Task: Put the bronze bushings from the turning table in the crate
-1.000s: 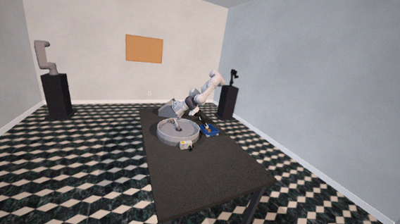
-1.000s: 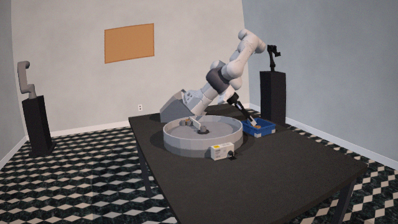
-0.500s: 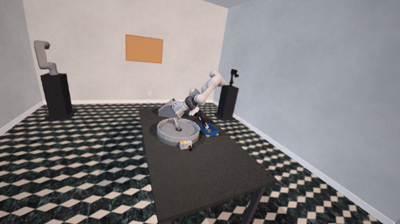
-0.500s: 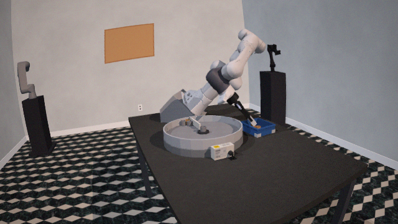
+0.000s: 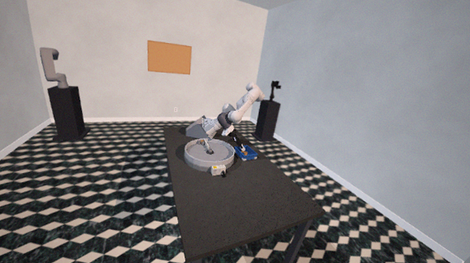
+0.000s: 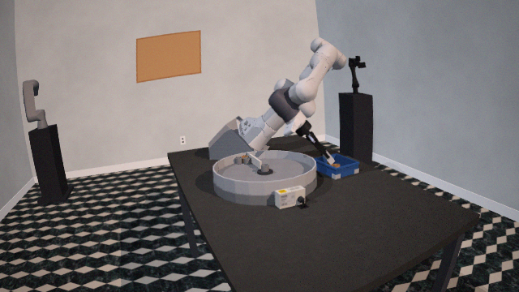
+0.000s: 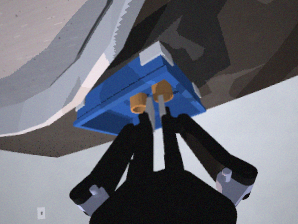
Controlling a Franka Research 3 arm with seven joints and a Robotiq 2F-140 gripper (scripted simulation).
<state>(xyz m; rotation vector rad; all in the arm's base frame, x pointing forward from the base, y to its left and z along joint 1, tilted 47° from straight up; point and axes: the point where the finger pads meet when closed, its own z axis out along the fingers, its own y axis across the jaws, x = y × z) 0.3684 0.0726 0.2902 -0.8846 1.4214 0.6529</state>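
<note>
My hand is 4 cm short of the blue crate, 3 cm above it and 2 cm to the right of it. Round my hand: round grey turning table (33 cm to the right, 4 cm ahead, 1 cm below).
</note>
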